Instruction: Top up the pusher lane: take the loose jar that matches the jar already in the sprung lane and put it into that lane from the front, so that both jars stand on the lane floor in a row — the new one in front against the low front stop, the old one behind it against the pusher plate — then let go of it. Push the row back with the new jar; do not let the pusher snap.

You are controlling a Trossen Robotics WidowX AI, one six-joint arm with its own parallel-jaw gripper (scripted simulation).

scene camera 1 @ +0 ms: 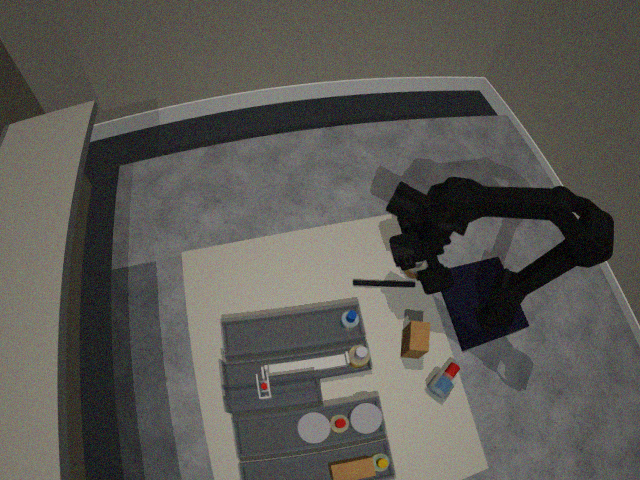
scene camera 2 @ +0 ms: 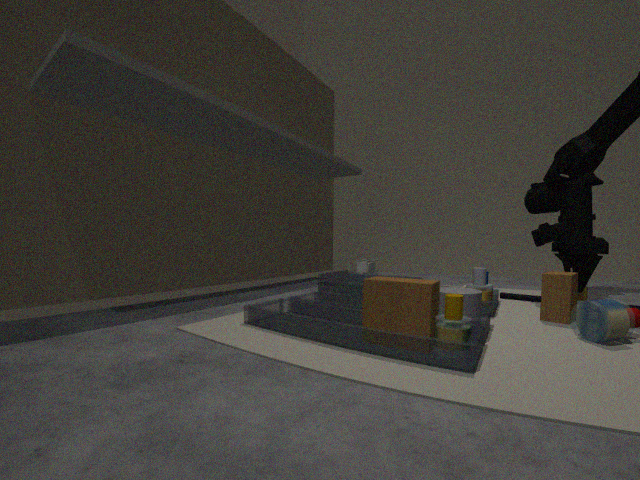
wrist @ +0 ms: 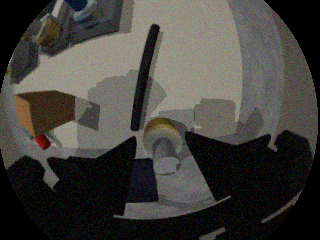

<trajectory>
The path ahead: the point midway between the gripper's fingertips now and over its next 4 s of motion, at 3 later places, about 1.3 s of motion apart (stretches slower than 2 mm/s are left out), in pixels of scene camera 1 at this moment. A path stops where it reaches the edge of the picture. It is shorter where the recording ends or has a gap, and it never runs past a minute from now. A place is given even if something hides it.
My gripper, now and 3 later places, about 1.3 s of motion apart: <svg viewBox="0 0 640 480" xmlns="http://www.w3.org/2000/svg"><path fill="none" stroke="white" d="M414 267L425 249L388 331L380 350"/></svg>
</trajectory>
